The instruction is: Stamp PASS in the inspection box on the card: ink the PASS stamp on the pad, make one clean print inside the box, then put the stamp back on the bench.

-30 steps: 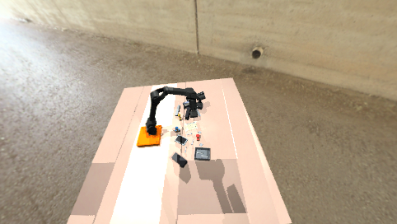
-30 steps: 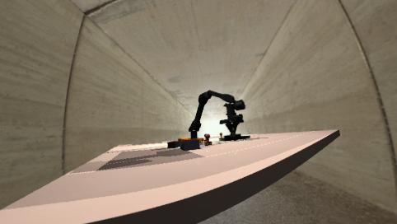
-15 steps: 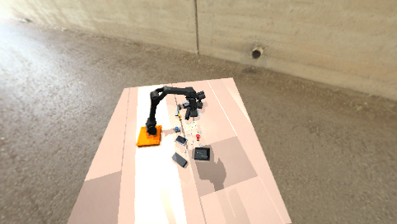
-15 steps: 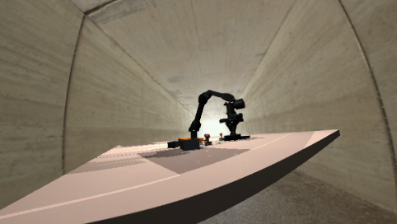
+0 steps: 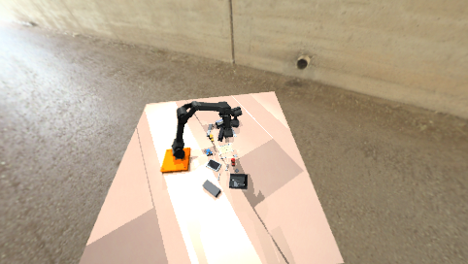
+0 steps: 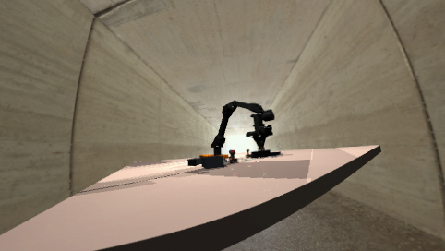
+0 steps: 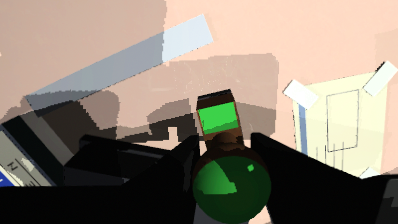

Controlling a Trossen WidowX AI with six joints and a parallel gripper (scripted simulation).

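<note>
Now: the ink pad 130 mm behind my gripper tip, 220 mm to the right of it and 60 mm below it. Also, from my gripper tip: grey-blue strip (30 mm ahead, 70 mm to the left, 60 mm below); card (40 mm behind, 90 mm to the right, 70 mm below); green-knobbed pass stamp (right at my gripper tip).
</note>
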